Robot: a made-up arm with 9 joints. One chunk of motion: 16 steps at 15 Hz.
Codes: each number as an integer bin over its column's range. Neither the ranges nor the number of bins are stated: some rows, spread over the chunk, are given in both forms.
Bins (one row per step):
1: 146 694 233 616 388 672 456 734 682
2: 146 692 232 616 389 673 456 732 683
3: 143 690 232 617 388 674 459 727 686
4: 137 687 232 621 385 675 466 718 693
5: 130 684 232 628 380 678 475 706 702
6: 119 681 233 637 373 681 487 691 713
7: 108 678 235 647 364 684 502 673 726
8: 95 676 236 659 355 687 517 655 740
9: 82 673 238 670 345 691 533 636 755
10: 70 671 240 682 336 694 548 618 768
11: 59 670 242 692 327 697 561 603 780
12: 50 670 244 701 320 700 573 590 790
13: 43 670 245 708 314 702 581 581 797
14: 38 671 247 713 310 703 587 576 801
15: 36 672 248 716 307 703 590 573 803
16: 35 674 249 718 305 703 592 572 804
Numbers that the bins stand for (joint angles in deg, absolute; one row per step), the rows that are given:
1: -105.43 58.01 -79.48 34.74 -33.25 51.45 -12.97 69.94 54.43
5: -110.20 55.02 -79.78 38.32 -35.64 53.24 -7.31 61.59 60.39
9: -124.51 51.74 -77.99 50.85 -46.08 57.11 9.99 40.71 76.20
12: -134.06 50.85 -76.20 60.10 -53.53 59.80 21.92 26.99 86.64
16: -138.53 52.04 -74.71 65.17 -58.01 60.69 27.59 21.62 90.81
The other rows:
2: -105.43 57.41 -79.78 34.74 -32.96 51.74 -12.97 69.34 54.73
3: -106.32 56.81 -79.78 35.04 -33.25 52.04 -12.08 67.85 55.62
4: -108.11 55.92 -79.78 36.24 -34.15 52.34 -9.99 65.17 57.71
6: -113.48 54.13 -79.48 41.01 -37.73 54.13 -3.73 57.11 63.67
7: -116.76 53.24 -78.88 43.99 -40.41 55.02 0.75 51.74 67.55
8: -120.64 52.64 -78.59 47.57 -43.10 55.92 5.22 46.38 71.73
10: -128.09 51.15 -77.39 54.43 -48.76 58.01 14.46 35.34 80.08
11: -131.37 50.85 -76.80 57.41 -51.45 58.90 18.34 30.87 83.66
13: -136.15 50.85 -75.90 62.18 -55.32 60.39 24.31 24.31 88.73
14: -137.64 51.15 -75.31 63.67 -56.52 60.69 26.10 22.82 89.92
15: -138.23 51.45 -75.01 64.57 -57.41 60.69 26.99 21.92 90.52

